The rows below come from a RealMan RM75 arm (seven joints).
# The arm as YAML. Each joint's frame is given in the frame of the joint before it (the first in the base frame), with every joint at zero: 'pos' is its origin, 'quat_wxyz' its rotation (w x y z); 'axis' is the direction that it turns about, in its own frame. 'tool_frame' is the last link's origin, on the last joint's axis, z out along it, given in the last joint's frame.
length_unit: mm
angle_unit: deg
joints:
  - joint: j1
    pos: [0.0, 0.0, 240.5]
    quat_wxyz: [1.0, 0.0, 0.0, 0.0]
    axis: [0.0, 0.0, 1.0]
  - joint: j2
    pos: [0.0, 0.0, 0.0]
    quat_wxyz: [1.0, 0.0, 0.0, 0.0]
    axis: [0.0, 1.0, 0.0]
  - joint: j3
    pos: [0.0, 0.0, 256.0]
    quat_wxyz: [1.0, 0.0, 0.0, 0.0]
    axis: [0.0, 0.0, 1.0]
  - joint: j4
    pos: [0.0, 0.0, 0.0]
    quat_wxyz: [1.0, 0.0, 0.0, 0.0]
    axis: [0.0, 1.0, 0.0]
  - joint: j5
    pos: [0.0, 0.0, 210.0]
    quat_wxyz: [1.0, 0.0, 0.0, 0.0]
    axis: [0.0, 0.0, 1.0]
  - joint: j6
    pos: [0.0, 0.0, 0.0]
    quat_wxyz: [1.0, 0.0, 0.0, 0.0]
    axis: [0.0, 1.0, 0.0]
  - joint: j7
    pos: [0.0, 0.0, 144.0]
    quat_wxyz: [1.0, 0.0, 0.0, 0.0]
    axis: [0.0, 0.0, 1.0]
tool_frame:
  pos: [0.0, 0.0, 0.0]
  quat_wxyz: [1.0, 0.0, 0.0, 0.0]
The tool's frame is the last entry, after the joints.
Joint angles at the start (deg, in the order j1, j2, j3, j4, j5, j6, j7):
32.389, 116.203, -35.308, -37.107, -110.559, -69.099, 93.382
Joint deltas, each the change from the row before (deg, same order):
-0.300, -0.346, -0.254, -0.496, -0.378, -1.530, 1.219
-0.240, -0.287, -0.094, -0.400, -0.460, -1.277, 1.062
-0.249, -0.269, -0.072, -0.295, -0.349, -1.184, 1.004
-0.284, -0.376, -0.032, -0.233, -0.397, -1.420, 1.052
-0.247, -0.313, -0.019, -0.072, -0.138, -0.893, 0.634
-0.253, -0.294, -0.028, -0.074, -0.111, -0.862, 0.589
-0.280, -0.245, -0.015, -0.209, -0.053, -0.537, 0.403
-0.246, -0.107, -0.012, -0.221, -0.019, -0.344, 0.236
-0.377, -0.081, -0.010, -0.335, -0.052, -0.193, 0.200
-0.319, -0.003, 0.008, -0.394, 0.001, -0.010, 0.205
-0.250, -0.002, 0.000, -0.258, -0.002, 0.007, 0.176
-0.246, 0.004, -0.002, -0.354, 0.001, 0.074, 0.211
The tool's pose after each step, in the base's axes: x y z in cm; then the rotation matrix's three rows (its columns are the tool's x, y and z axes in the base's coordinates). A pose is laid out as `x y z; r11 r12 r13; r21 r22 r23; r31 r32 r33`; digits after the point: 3 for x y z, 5 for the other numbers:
29.036 38.546 4.745; 0.61283 -0.76114 -0.21240; -0.47706 -0.57063 0.66843; -0.62997 -0.30830 -0.71281
29.050 38.299 4.920; 0.60840 -0.76348 -0.21669; -0.48872 -0.57554 0.65567; -0.62530 -0.29301 -0.72329
29.085 38.046 5.070; 0.60226 -0.76712 -0.22094; -0.50064 -0.57852 0.64395; -0.62181 -0.27721 -0.73247
29.158 37.737 5.264; 0.59554 -0.77095 -0.22575; -0.51444 -0.58184 0.62993; -0.61700 -0.25901 -0.74312
29.264 37.516 5.434; 0.59008 -0.77435 -0.22844; -0.52333 -0.58232 0.62212; -0.61476 -0.24755 -0.74886
29.368 37.293 5.594; 0.58486 -0.77751 -0.23113; -0.53178 -0.58270 0.61456; -0.61250 -0.23652 -0.75426
29.501 37.130 5.805; 0.58219 -0.77965 -0.23064; -0.53626 -0.58144 0.61184; -0.61113 -0.23252 -0.75661
29.598 36.998 5.934; 0.58059 -0.78099 -0.23017; -0.53873 -0.58045 0.61061; -0.61048 -0.23052 -0.75774
29.785 36.835 6.093; 0.57939 -0.78304 -0.22618; -0.54094 -0.57701 0.61191; -0.60966 -0.23219 -0.75789
29.928 36.734 6.240; 0.57798 -0.78525 -0.22208; -0.54150 -0.57265 0.61551; -0.61050 -0.23550 -0.75619
30.049 36.648 6.336; 0.57616 -0.78753 -0.21874; -0.54271 -0.56872 0.61808; -0.61116 -0.23740 -0.75507
30.160 36.589 6.468; 0.57488 -0.78961 -0.21456; -0.54296 -0.56429 0.62190; -0.61213 -0.24102 -0.75313

